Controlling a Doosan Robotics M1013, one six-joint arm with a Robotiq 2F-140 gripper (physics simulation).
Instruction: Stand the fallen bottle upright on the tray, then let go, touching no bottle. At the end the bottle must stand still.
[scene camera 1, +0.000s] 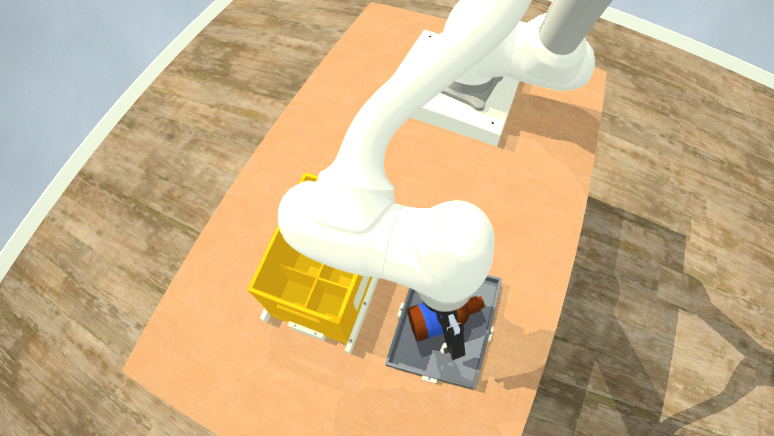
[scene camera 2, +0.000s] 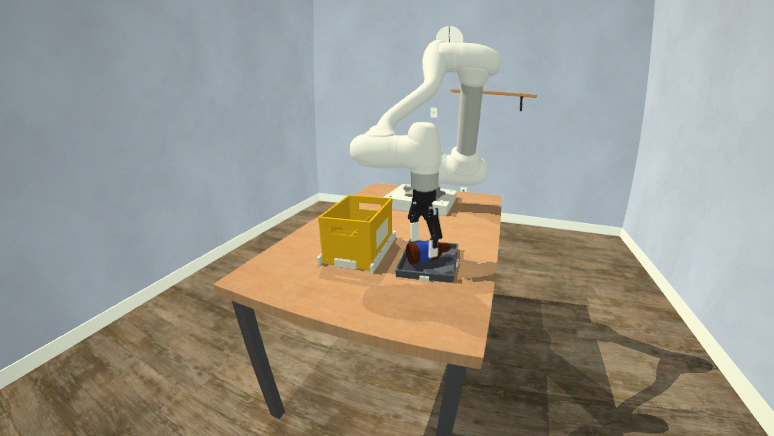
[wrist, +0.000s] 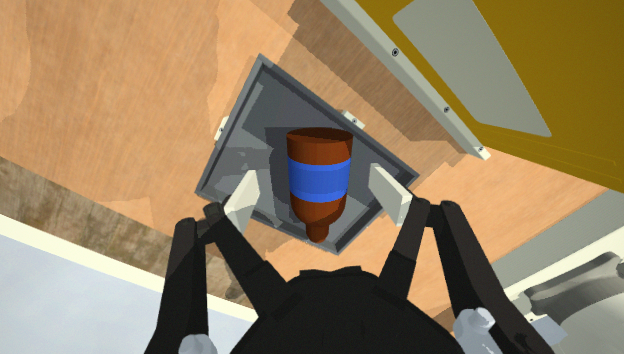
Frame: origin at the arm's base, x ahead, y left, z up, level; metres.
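Seen in the pictures: gripper, fingertip midpoint: (scene camera 1: 436, 318) (scene camera 2: 423, 248) (wrist: 314, 178); arm's base at its link origin: (scene camera 1: 464, 80) (wrist: 566, 285).
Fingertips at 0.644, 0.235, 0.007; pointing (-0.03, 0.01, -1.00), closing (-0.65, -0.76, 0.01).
Pixels of each thing's middle, then the offset from my fingertips to it, as dx, dy, dz. "*": a spot on its surface instead.
- brown bottle with a blue label, body centre: (wrist: 318, 193) (scene camera 1: 448, 313) (scene camera 2: 430, 250) -0.027, +0.016, -0.017
- grey tray at a spot on its surface: (wrist: 295, 95) (scene camera 1: 398, 345) * +0.075, -0.044, -0.054
- yellow crate with compartments, body centre: (scene camera 1: 325, 259) (scene camera 2: 358, 229) +0.010, -0.254, +0.029
- pale rail at the middle of its body: (wrist: 415, 83) (scene camera 2: 384, 249) -0.010, -0.157, -0.044
The brown bottle with a blue label (scene camera 1: 426, 320) (scene camera 2: 421, 252) (wrist: 319, 177) lies on its side in the grey tray (scene camera 1: 407, 354) (wrist: 295, 95). In scene camera 1 its base points left, to the crate side, and its neck points to the tray's right wall. My gripper (scene camera 2: 424, 244) (wrist: 314, 178) is open and points down over the bottle. In the wrist view one pale fingertip stands on each side of the bottle, around the label and shoulder, with a gap on both sides. In scene camera 1 the arm hides part of the gripper and the bottle's middle.
A yellow crate with compartments (scene camera 1: 324, 323) (scene camera 2: 346, 251) (wrist: 575, 60) stands left of the tray in the scene views, with a pale rail (wrist: 420, 80) along its side. Small pale brackets hold the tray's edges. The robot's white base (scene camera 1: 460, 125) is at the table's back.
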